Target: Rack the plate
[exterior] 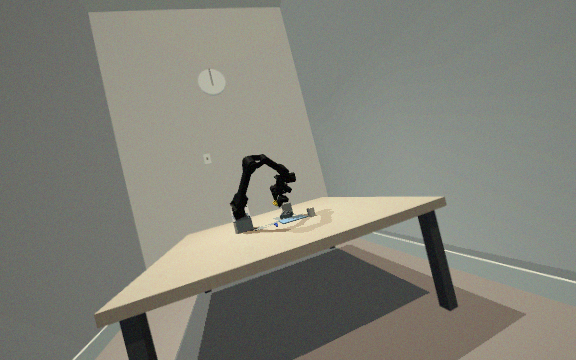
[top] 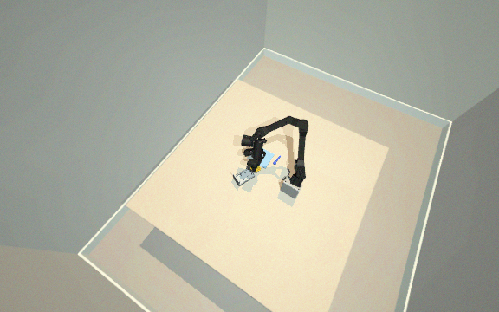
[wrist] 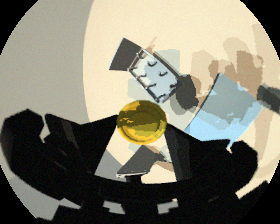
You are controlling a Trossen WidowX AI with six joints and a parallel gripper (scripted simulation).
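Now: gripper tip 8 cm above the grey dish rack, 6 cm short of it and 4 cm to the right of it. Also, from my gripper tip: blue utensil (17 cm to the right, 10 cm below, 9 cm behind); then yellow plate (1 cm above); then light blue mat (15 cm to the right, 10 cm below, 2 cm ahead).
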